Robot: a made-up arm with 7 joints.
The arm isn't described. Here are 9 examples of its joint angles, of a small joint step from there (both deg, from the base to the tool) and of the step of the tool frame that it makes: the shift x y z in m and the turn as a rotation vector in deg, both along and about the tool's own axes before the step.
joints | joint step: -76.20 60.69 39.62 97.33 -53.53 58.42 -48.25 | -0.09 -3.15 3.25 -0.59 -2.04 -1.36 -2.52
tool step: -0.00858 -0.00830 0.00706 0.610 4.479 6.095
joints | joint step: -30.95 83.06 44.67 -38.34 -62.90 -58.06 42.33 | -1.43 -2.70 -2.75 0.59 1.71 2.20 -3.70
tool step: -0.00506 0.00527 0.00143 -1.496 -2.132 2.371
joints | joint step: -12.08 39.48 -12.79 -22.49 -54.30 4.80 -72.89 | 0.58 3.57 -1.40 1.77 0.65 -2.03 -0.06
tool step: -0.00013 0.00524 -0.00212 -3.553 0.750 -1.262
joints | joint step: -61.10 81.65 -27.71 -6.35 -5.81 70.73 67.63 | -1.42 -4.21 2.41 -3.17 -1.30 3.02 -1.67
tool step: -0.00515 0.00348 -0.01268 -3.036 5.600 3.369
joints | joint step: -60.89 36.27 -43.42 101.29 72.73 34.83 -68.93 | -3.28 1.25 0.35 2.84 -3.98 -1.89 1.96
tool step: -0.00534 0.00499 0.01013 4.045 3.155 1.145
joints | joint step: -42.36 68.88 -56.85 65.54 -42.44 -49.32 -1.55 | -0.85 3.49 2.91 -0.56 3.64 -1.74 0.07
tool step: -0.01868 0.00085 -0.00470 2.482 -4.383 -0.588
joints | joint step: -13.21 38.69 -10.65 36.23 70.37 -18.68 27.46 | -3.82 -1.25 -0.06 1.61 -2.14 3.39 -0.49
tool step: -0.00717 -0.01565 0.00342 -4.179 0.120 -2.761
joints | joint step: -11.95 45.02 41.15 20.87 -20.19 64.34 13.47 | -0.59 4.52 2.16 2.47 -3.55 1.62 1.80
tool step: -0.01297 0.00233 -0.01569 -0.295 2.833 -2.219
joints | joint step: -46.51 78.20 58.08 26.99 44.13 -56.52 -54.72 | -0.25 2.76 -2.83 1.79 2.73 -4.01 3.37
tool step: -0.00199 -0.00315 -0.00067 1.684 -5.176 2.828
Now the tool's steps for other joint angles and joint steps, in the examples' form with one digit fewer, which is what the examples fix.
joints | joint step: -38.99 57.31 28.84 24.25 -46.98 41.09 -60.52 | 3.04 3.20 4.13 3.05 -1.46 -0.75 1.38
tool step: -0.0027 0.0172 -0.0132 2.55 -1.28 -5.66
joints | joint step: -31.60 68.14 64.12 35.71 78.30 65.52 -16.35 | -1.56 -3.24 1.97 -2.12 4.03 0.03 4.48
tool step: 0.0101 0.0047 0.0040 -1.44 -1.13 -4.60
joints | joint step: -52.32 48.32 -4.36 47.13 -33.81 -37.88 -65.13 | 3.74 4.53 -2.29 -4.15 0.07 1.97 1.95
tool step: 0.0042 0.0088 -0.0052 -4.84 -0.12 2.23
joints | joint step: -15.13 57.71 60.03 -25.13 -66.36 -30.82 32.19 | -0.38 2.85 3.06 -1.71 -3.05 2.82 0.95
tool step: 0.0062 -0.0069 -0.0054 -0.15 2.61 0.83
